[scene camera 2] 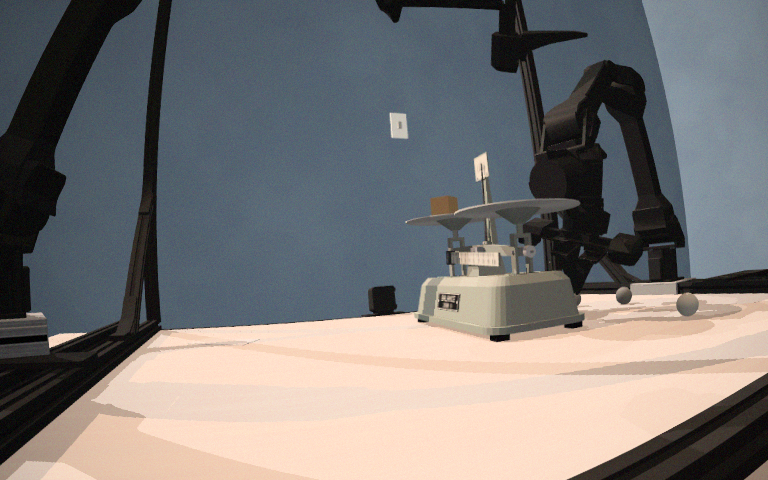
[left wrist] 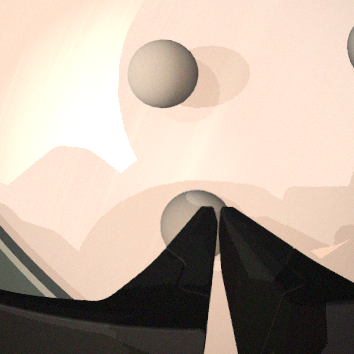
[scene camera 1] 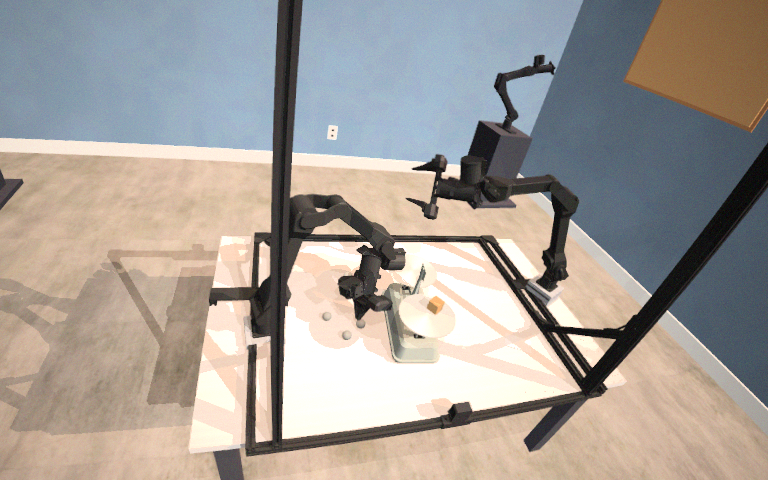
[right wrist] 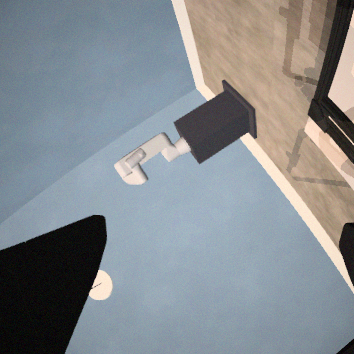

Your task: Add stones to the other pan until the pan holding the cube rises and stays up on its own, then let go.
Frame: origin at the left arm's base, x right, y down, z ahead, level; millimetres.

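Where they show: left gripper, between the fingertips: (scene camera 2: 575, 293) (left wrist: 215, 218) (scene camera 1: 357, 319); right gripper, between the fingertips: (scene camera 1: 408, 183) (right wrist: 230, 233); left arm's base, origin of its link: (scene camera 2: 663, 280) (scene camera 1: 263, 327); right arm's base, origin of its link: (scene camera 1: 546, 284).
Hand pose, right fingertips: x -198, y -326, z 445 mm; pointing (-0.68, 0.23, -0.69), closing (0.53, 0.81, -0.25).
Observation:
Things, the pixels of their top centre, and the offset from my right fingertips. "pt": a spot on its surface instead. Level surfaces: height alone.
- orange cube, centre of its top: (scene camera 2: 443, 197) (scene camera 1: 437, 301) dx +335, dy +162, dz -26 mm
- pale green balance, centre of its top: (scene camera 2: 475, 155) (scene camera 1: 427, 268) dx +256, dy +114, dz -31 mm
- grey stone, centre of its top: (left wrist: 186, 235) (scene camera 1: 361, 320) dx +229, dy +320, dz -175 mm
- white table, height of its surface: dy +347 mm
- small black box, a spot on its surface: (scene camera 2: 381, 300) pt dx +550, dy +318, dz -21 mm
An orange cube (scene camera 1: 435, 305) (scene camera 2: 444, 205) rests on one pan (scene camera 1: 421, 320) (scene camera 2: 419, 221) of the pale green balance (scene camera 1: 416, 353) (scene camera 2: 518, 302). The other pan (scene camera 2: 538, 205) sits a little higher in scene camera 2; its upper surface is hard to make out. My left gripper (scene camera 1: 358, 318) (scene camera 2: 576, 289) (left wrist: 215, 218) is shut low beside the base. Its fingertips overlap one grey stone (scene camera 1: 360, 324) (left wrist: 186, 217), which is not between them. Two more stones (scene camera 1: 326, 315) (scene camera 1: 346, 335) (scene camera 2: 687, 303) (scene camera 2: 623, 294) lie apart on the table. My right gripper (scene camera 1: 410, 183) (right wrist: 230, 233) is open and empty, high up.
A black frame (scene camera 1: 362, 442) borders the white table (scene camera 1: 339, 396). A tall dark post (scene camera 1: 281, 169) stands at the left in scene camera 1. A small black box (scene camera 1: 460, 413) (scene camera 2: 381, 300) sits on the frame.

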